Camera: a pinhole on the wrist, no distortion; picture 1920 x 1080 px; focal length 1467.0 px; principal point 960.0 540.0 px. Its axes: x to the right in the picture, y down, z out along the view. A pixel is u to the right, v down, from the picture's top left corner.
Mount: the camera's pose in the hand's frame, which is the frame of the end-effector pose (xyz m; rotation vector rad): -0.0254 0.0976 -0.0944 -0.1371 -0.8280 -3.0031
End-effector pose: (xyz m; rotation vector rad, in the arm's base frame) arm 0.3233 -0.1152 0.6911 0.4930 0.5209 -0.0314
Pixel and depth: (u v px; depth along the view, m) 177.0 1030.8 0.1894
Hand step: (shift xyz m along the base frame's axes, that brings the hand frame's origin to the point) 0.1448 0.0909 0.0855
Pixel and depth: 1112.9 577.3 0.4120
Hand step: 0.1403 0.1386 0.3516
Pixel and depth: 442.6 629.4 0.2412
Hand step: 0.1527 0.1403 0.1384
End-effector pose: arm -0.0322 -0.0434 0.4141 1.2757 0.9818 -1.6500
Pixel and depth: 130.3 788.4 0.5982
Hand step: 0.0842 -0.5693 -0.3049
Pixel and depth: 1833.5 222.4 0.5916
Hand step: 0.3953 -0.4893 0.3481
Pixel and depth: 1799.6 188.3 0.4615
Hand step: 0.3454 -0.3686 0.2590
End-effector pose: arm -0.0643 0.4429 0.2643 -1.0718 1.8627 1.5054
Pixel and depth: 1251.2 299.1 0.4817
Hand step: -0.3173 0.3278 0.2263
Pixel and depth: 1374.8 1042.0 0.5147
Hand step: -0.1446 0.4792 0.0998
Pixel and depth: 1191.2 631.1 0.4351
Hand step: -0.2390 0.3235 0.1368
